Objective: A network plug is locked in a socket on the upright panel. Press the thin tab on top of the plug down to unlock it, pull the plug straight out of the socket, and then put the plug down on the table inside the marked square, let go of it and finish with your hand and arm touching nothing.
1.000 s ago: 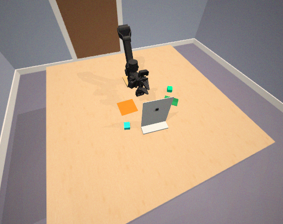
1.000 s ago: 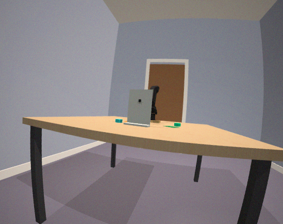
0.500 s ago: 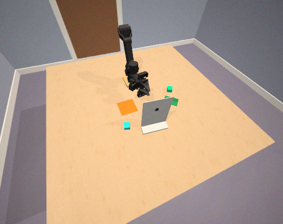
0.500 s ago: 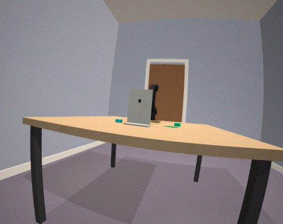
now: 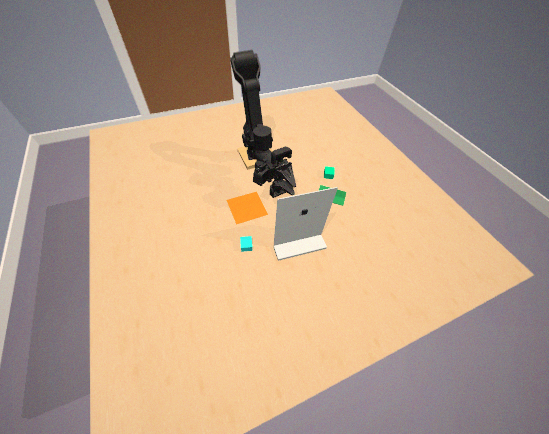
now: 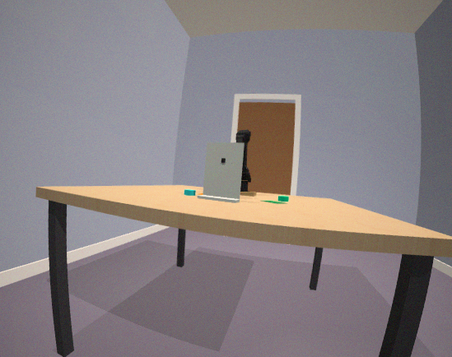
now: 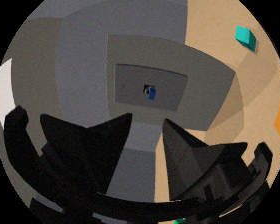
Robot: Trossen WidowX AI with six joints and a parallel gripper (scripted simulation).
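The blue plug lies 70 mm ahead of my gripper tip and 10 mm to the left of it. Round my gripper tip: orange marked square 170 mm below, 140 mm to the right, 100 mm behind; cyan cube 160 mm to the right, 150 mm below, 70 mm ahead; grey upright panel 90 mm ahead, 60 mm below, 10 mm to the left.
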